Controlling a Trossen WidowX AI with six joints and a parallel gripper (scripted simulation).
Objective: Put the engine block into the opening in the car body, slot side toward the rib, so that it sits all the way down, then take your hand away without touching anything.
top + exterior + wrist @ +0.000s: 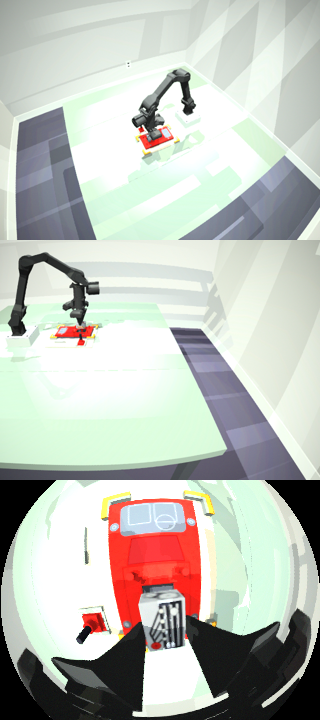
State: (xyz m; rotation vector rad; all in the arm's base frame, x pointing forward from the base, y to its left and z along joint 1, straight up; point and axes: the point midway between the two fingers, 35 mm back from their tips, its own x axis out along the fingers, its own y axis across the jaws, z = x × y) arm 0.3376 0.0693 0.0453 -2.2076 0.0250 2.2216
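My gripper tip is now 10 mm above the grey engine block.
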